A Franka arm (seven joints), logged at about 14 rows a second.
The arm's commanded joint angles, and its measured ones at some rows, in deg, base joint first. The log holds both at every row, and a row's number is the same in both.
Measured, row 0: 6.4, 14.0, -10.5, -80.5, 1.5, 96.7, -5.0
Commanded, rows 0 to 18: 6.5, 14.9, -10.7, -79.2, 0.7, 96.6, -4.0; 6.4, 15.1, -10.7, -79.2, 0.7, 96.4, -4.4; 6.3, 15.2, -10.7, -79.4, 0.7, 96.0, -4.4; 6.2, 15.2, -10.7, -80.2, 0.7, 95.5, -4.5; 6.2, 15.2, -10.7, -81.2, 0.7, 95.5, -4.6; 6.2, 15.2, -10.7, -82.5, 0.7, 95.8, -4.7; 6.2, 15.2, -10.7, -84.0, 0.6, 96.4, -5.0; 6.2, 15.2, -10.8, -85.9, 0.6, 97.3, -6.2; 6.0, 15.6, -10.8, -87.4, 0.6, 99.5, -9.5; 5.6, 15.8, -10.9, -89.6, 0.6, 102.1, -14.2; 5.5, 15.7, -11.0, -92.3, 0.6, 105.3, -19.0; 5.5, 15.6, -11.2, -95.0, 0.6, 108.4, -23.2; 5.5, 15.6, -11.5, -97.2, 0.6, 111.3, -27.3; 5.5, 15.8, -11.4, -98.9, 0.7, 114.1, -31.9; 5.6, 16.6, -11.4, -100.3, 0.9, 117.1, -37.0; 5.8, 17.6, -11.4, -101.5, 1.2, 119.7, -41.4; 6.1, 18.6, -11.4, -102.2, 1.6, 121.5, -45.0; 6.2, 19.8, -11.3, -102.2, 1.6, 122.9, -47.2; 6.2, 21.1, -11.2, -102.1, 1.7, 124.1, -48.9
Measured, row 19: 5.8, 19.4, -11.2, -101.9, 1.2, 121.7, -44.4
